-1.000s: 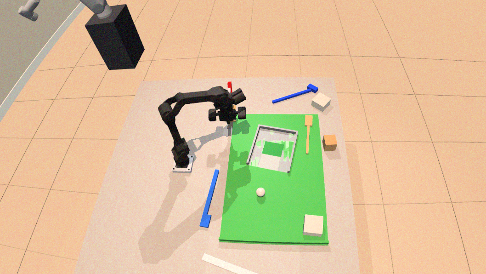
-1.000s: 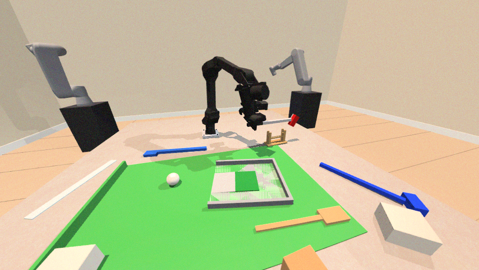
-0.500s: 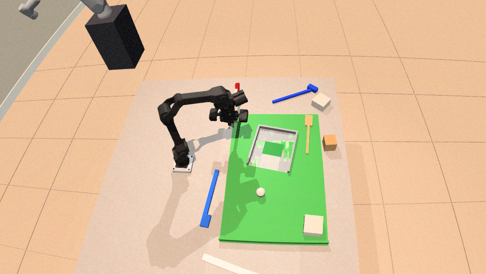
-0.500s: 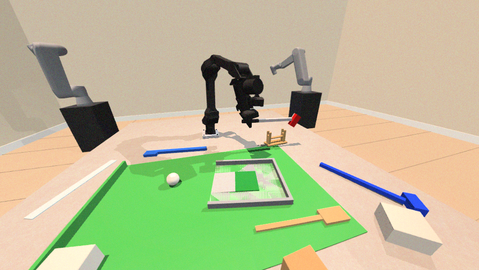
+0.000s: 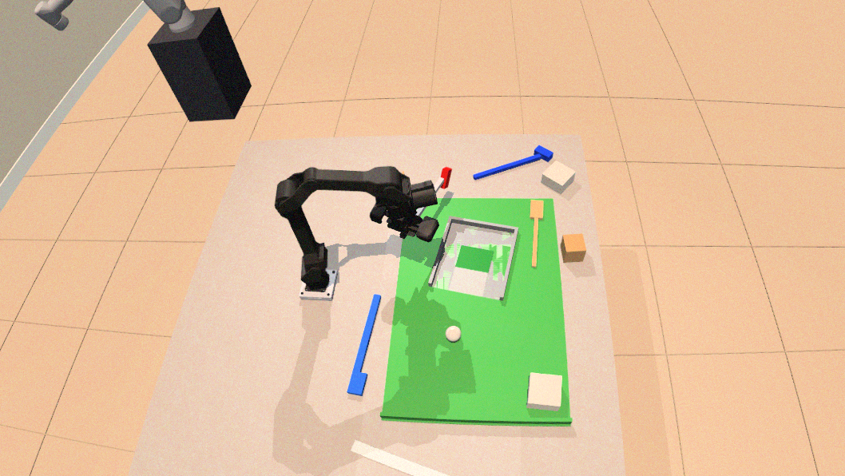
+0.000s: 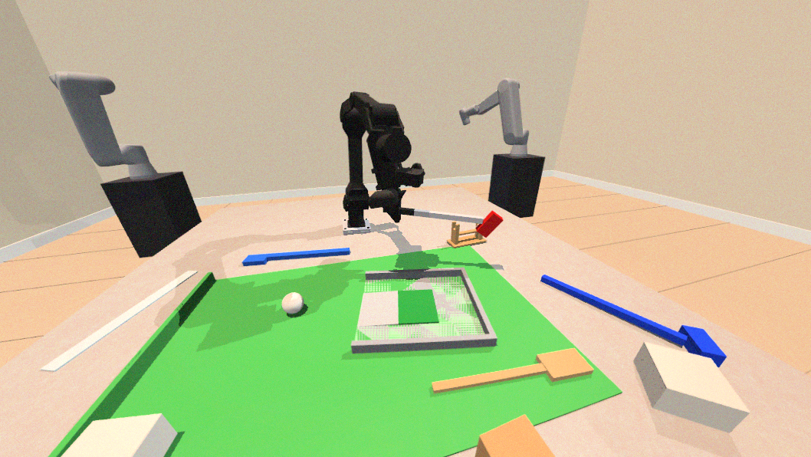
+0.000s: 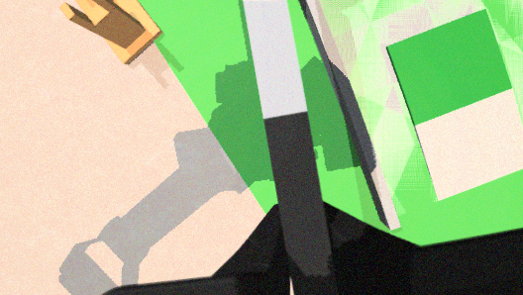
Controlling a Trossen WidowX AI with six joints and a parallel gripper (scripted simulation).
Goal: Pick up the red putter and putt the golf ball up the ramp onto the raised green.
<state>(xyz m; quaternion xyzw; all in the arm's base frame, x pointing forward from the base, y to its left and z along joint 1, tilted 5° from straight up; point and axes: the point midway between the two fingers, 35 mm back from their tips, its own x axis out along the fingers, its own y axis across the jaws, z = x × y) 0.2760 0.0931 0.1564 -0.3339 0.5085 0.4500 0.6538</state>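
My gripper tip is now 11 cm to the right of the red putter, 4 cm short of it and 2 cm below it. The rest, counted from my gripper tip: wooden gate (24 cm to the left, 9 cm below, 7 cm behind); then white golf ball (25 cm to the right, 14 cm ahead, 10 cm below); then green mat (20 cm ahead, 13 cm to the right, 13 cm below).
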